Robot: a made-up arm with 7 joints.
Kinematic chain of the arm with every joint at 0, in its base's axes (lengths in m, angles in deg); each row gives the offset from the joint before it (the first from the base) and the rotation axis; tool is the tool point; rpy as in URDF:
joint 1: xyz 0 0 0.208 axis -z
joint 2: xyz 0 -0.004 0.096 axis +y
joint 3: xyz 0 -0.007 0.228 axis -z
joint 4: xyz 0 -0.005 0.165 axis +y
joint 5: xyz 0 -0.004 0.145 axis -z
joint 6: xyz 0 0 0.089 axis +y
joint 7: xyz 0 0 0.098 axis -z
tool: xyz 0 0 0 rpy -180 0 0
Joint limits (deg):
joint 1: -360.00..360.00
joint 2: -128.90..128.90
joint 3: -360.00..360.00
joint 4: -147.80..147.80
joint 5: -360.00..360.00
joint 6: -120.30..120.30
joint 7: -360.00..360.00
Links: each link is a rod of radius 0.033 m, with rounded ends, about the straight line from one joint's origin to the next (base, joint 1, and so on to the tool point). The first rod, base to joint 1, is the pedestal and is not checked.
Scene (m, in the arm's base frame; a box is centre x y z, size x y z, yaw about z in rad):
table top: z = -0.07
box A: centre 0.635 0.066 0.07 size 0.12 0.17 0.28 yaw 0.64
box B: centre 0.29 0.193 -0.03 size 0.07 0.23 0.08 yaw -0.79
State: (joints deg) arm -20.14 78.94 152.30 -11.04 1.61 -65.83 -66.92
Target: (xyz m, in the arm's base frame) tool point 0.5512 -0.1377 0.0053
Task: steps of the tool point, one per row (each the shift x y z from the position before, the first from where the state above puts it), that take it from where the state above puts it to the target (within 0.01 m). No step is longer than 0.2 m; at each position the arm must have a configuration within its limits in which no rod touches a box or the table.
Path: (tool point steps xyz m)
1: 0.0647 -0.0881 0.0567
2: 0.0361 -0.1209 0.0599
3: -0.0052 -0.1425 0.0530
4: -0.0518 -0.1460 0.0372
5: 0.0436 0.0343 -0.0923
6: 0.0141 0.0264 -0.1111
7: -0.0195 0.0159 -0.1159
8: -0.0512 0.0050 -0.1063
9: -0.0750 -0.0040 -0.0847

